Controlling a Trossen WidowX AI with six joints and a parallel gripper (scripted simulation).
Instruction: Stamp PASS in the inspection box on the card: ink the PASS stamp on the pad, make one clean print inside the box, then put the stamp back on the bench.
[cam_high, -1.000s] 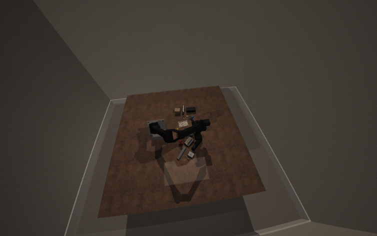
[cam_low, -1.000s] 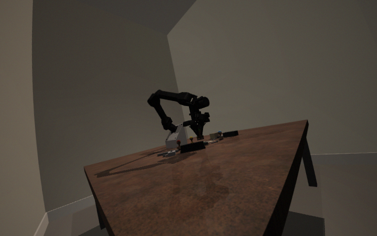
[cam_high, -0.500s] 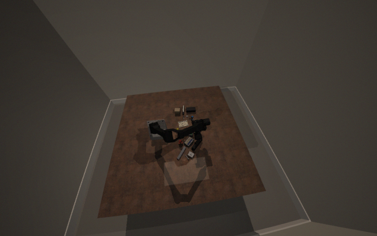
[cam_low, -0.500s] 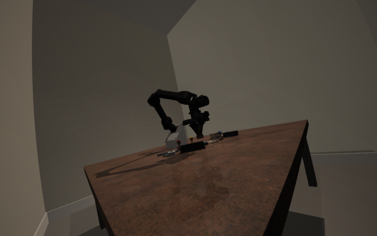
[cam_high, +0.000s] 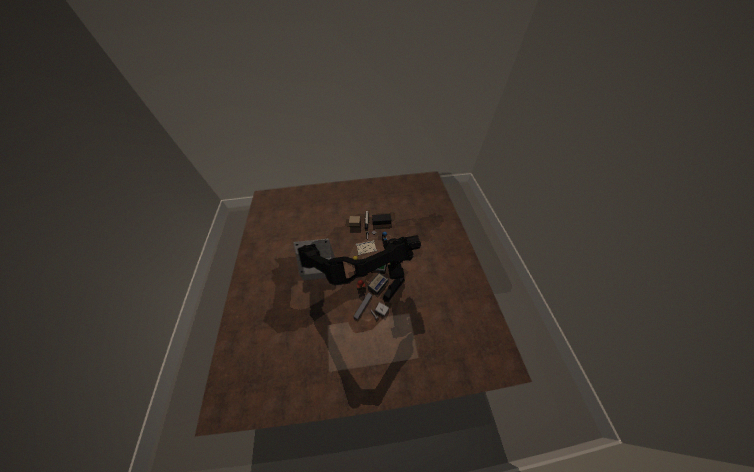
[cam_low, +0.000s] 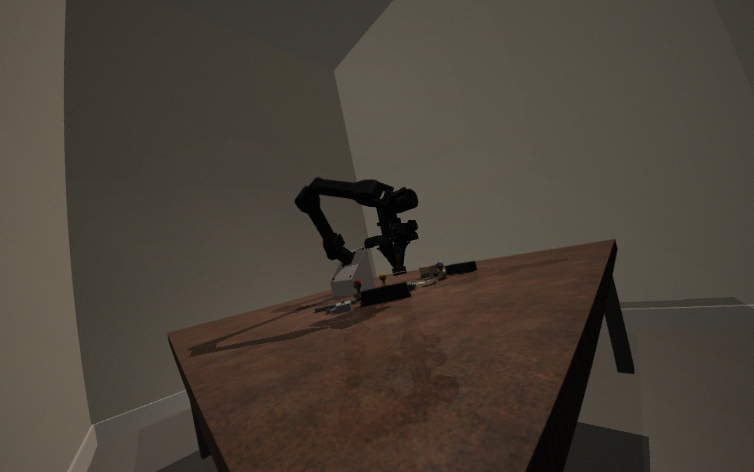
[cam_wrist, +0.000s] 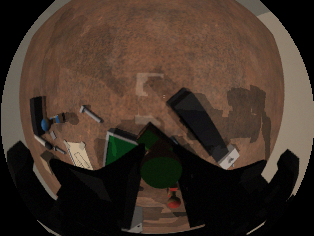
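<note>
Right now my gripper tip is 6 cm past the green ink pad, 7 cm to the right of it and 8 cm above it. Round my gripper tip: long black block (1 cm behind, 7 cm to the right, 7 cm below); blue-and-white box (8 cm behind, 3 cm to the right, 7 cm below); green-knobbed stamp (right at my gripper tip).
</note>
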